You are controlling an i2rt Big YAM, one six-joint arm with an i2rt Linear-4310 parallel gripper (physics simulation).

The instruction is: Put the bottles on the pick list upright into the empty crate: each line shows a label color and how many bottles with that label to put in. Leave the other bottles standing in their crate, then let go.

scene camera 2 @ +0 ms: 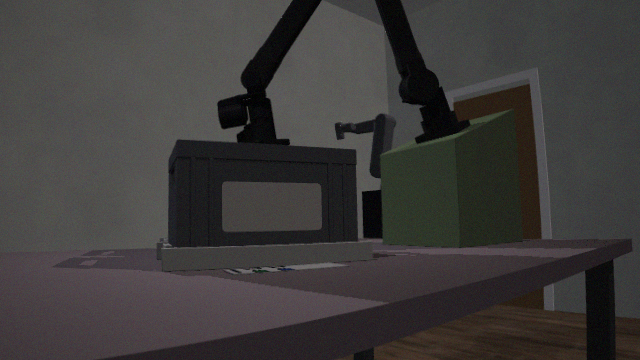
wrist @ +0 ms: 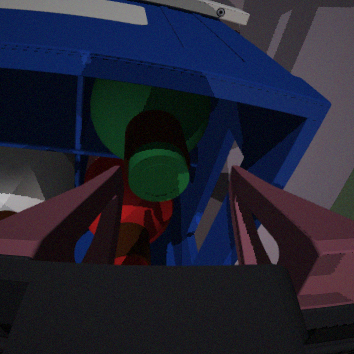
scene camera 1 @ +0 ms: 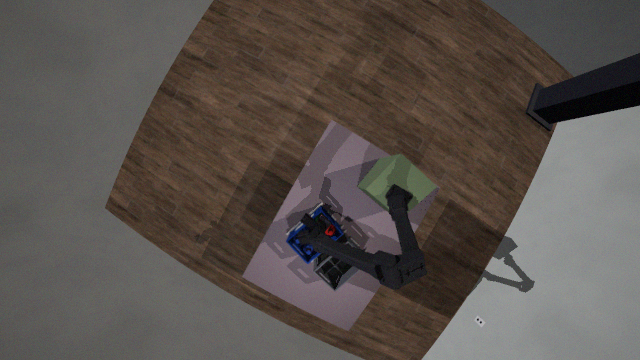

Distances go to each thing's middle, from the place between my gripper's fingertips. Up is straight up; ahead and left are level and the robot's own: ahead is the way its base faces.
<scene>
The green bottle [wrist: 152, 129] is 1 cm ahead of my hand, 1 cm to the right of it and 7 cm below it.
</scene>
